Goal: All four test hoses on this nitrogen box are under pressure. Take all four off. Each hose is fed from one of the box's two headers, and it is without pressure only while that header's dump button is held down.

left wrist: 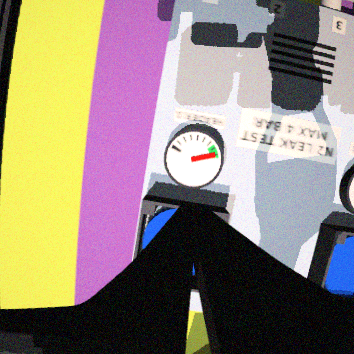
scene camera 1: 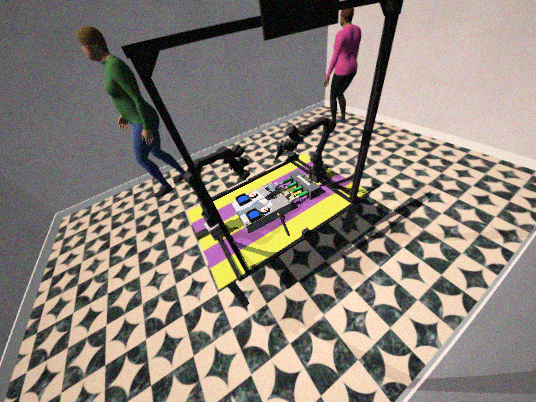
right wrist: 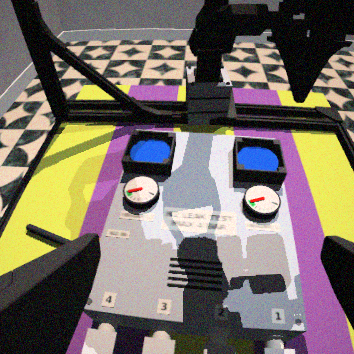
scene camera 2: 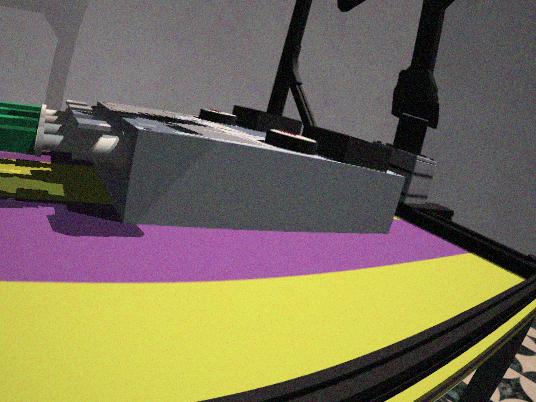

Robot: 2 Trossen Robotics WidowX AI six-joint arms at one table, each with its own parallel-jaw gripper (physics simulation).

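Pixels of known places: left gripper, fingertip midpoint: (left wrist: 190,216) (right wrist: 298,101) (scene camera 2: 342,9); right gripper, fingertip midpoint: (scene camera 1: 279,161) (right wrist: 212,246); left arm's base, link origin: (scene camera 1: 212,222) (right wrist: 207,74) (scene camera 2: 406,151); right arm's base, link origin: (scene camera 1: 317,169).
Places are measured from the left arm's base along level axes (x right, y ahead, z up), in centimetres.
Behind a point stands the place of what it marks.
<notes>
The nitrogen box (scene camera 1: 274,213) @[y 37.0, x 19.7, z -5.2 cm] (scene camera 2: 260,190) @[y 41.9, x -8.0, z -7.1 cm] (left wrist: 245,195) @[y 31.9, x 1.2, z -3.1 cm] (right wrist: 140,270) @[y 45.7, x 14.1, z -3.2 cm] lies on the striped mat. Two blue dump buttons (scene camera 1: 243,199) @[y 27.7, x -4.8, z -1.6 cm] (scene camera 1: 254,214) @[y 25.2, x 13.3, z -1.6 cm] (right wrist: 151,151) @[y 24.5, x 12.9, z -1.6 cm] (right wrist: 257,158) @[y 27.2, x -5.6, z -1.6 cm] sit in black square guards. Both gauges (right wrist: 141,191) @[y 33.4, x 14.3, z -1.7 cm] (right wrist: 261,201) @[y 36.3, x -4.1, z -1.7 cm] have red needles at the green mark. Green hoses (scene camera 1: 290,181) (scene camera 2: 20,125) @[y 63.7, x 5.0, z -5.4 cm] are at the box's numbered end; in the right wrist view white fittings (right wrist: 100,341) @[y 54.3, x 18.6, z -3.4 cm] (right wrist: 159,343) @[y 54.7, x 11.6, z -3.5 cm] are cut off below. My left gripper (scene camera 1: 245,175) @[y 34.0, x -5.4, z 14.7 cm] (left wrist: 190,216) @[y 34.0, x -5.4, z 14.7 cm] (right wrist: 298,101) @[y 34.0, x -5.4, z 14.7 cm] is shut and empty, above the box, partly covering one button's view. My right gripper (right wrist: 212,246) @[y 55.1, x 8.0, z 22.4 cm] is open and empty, above the numbered end.
A thin black rod (scene camera 1: 283,224) @[y 37.1, x 28.3, z -9.8 cm] (right wrist: 45,234) @[y 36.0, x 32.3, z -9.8 cm] sticks out from the box's side. Black frame posts (scene camera 1: 172,127) @[y -0.1, x 39.8, z 75.7 cm] (scene camera 1: 372,105) @[y 84.3, x 47.6, z 55.5 cm] and rails surround the table. A person in green (scene camera 1: 125,90) and one in pink (scene camera 1: 346,50) stand beyond it.
</notes>
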